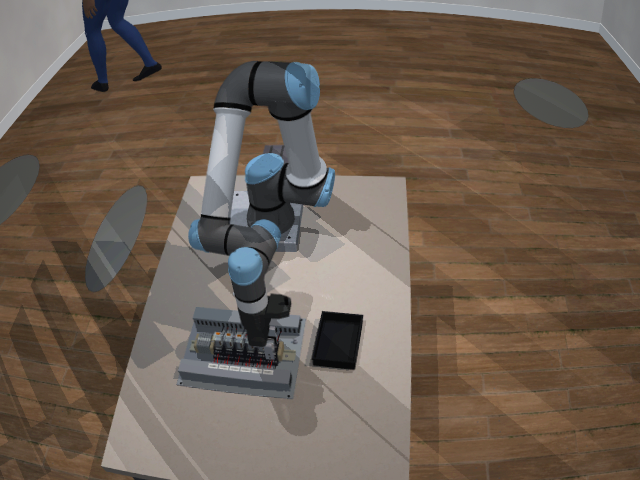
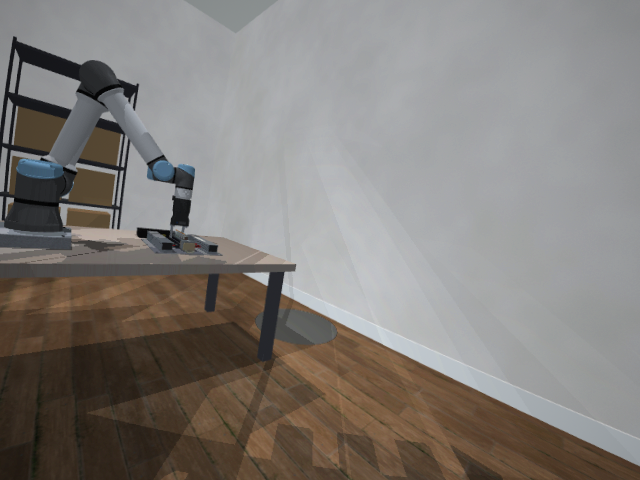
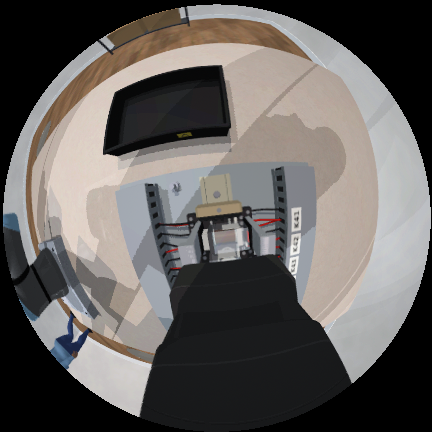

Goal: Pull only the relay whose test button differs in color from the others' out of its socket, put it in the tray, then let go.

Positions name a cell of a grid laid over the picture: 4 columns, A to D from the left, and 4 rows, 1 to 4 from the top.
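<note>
You'd find my gripper (image 1: B3) there, and I can see my gripper (image 3: C3) again with a relay (image 3: C3) and a grey panel (image 3: C2).
</note>
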